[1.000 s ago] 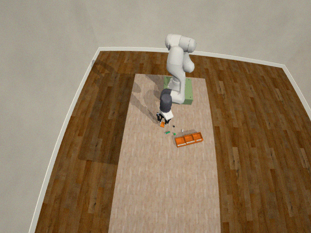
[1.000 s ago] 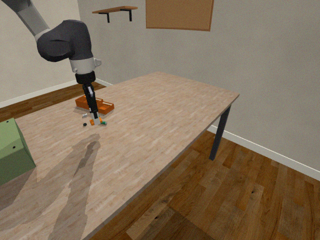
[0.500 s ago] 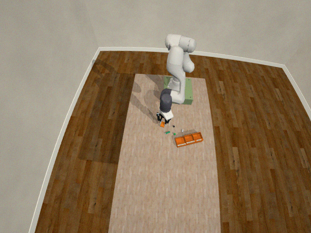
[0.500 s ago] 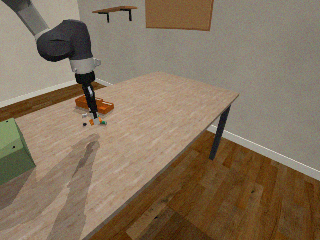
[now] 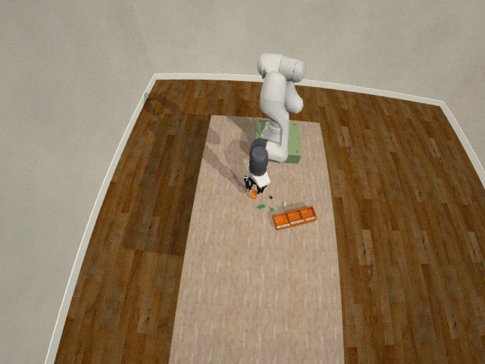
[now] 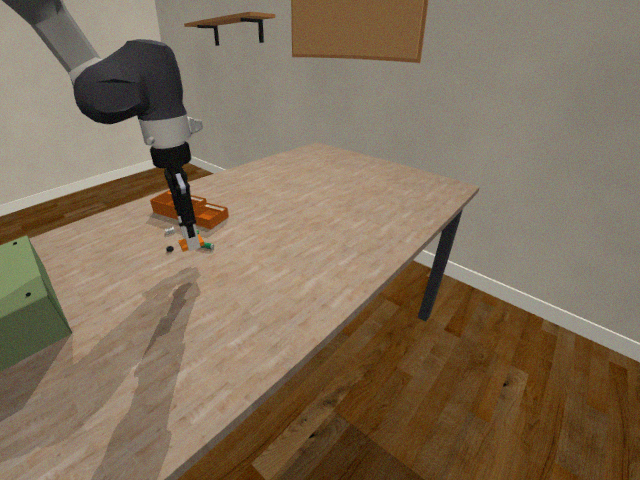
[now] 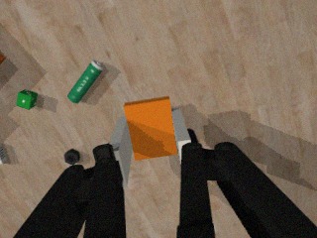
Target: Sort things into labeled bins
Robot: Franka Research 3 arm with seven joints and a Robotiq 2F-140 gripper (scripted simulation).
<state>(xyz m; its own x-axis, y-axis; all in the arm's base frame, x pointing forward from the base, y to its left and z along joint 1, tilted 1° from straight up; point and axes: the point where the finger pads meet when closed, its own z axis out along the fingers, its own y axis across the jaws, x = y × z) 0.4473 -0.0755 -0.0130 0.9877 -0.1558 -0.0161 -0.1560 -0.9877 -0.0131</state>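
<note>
My hand is 30 mm above the orange block. Round my hand: small green cube (130 mm to the left, 90 mm below, 50 mm ahead); then small black piece (110 mm to the left, 90 mm below, 30 mm behind); then green battery (90 mm below, 60 mm to the left, 50 mm ahead).
</note>
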